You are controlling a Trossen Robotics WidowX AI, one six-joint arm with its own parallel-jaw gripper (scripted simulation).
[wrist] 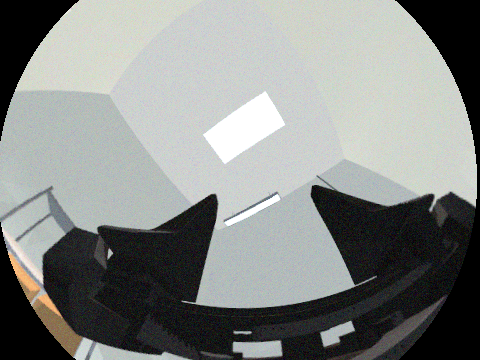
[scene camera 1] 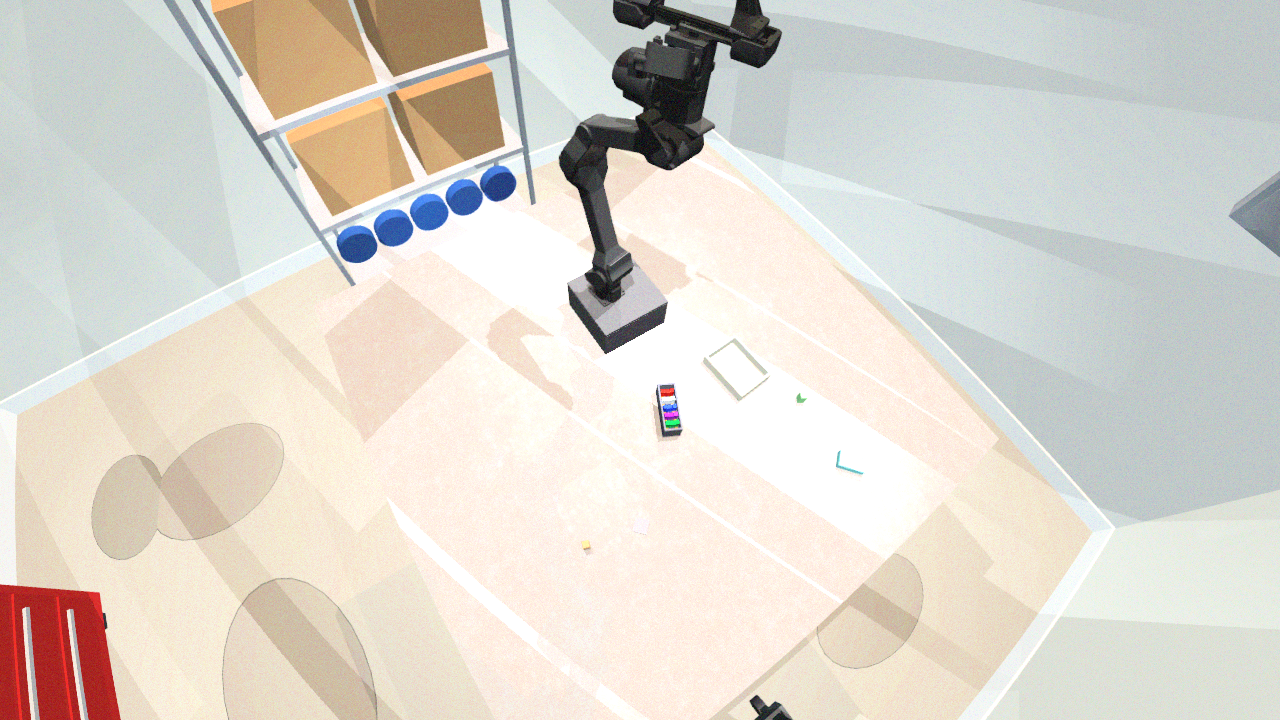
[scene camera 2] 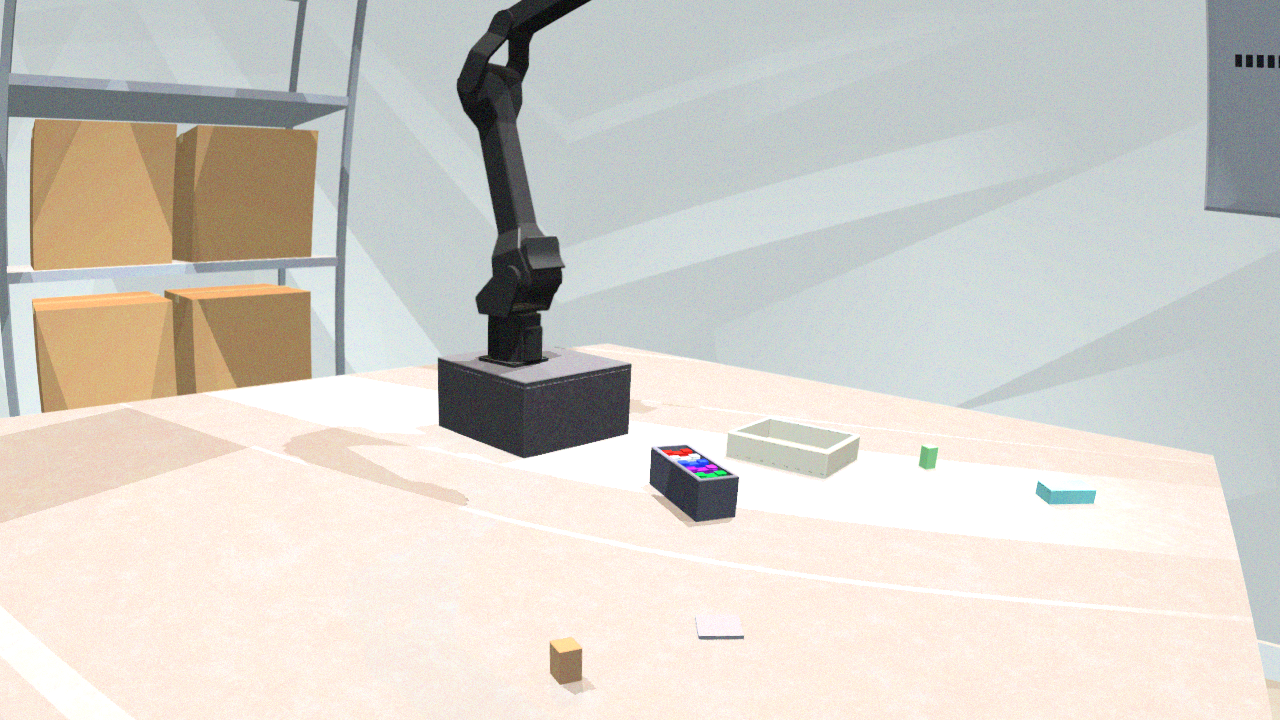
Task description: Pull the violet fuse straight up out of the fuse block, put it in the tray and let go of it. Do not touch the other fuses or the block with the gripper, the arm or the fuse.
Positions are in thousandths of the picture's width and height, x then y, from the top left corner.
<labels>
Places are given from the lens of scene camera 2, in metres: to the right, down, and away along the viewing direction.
white flat tile (scene camera 2: 558, 872): 0.05, 0.18, 0.47
white tray (scene camera 2: 636, 627): 0.19, 0.10, 0.81
The marked spots on the white tray and the white flat tile are 0.38 m apart.
</labels>
